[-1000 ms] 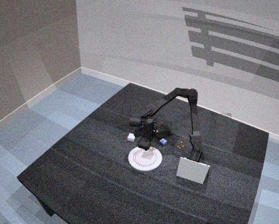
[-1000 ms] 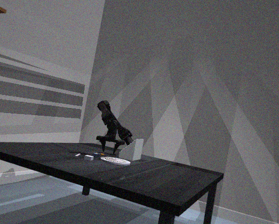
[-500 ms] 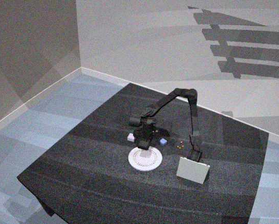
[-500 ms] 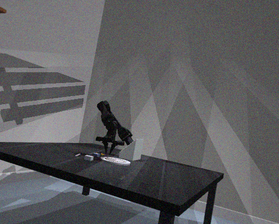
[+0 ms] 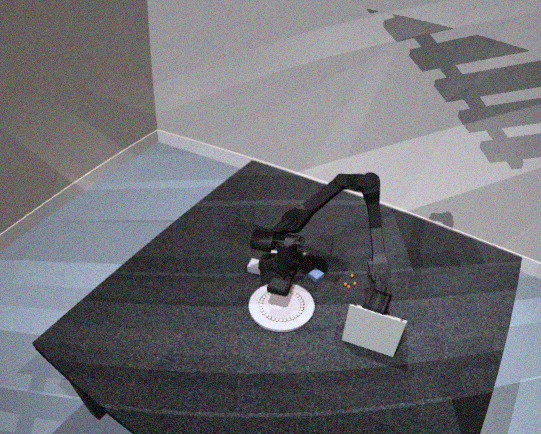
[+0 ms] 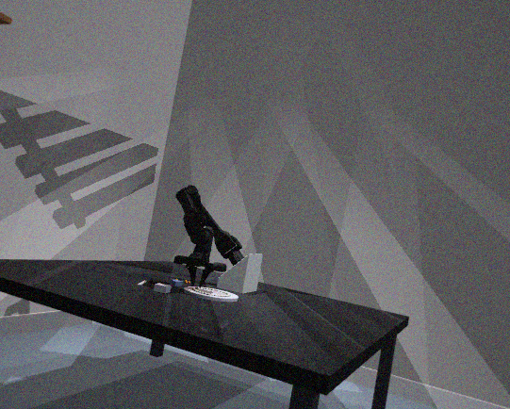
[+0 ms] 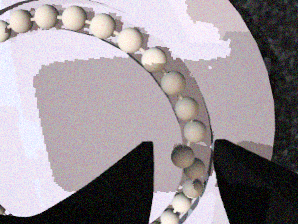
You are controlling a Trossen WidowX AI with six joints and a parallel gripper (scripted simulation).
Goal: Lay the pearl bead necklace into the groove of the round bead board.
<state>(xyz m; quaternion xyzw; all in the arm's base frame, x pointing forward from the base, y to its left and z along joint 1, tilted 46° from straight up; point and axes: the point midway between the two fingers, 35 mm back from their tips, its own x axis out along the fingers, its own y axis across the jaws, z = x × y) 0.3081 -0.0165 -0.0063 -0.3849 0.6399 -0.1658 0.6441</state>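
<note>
The round white bead board is 20 mm behind my gripper tip, 50 mm to the left of it and 10 mm below it. From my gripper tip the other things lie so: small white block 140 mm ahead, 50 mm to the right, 10 mm below; then small blue cube 40 mm behind, 120 mm to the right, 10 mm below; then thin white stick 90 mm ahead, 170 mm to the right, 20 mm below.
</note>
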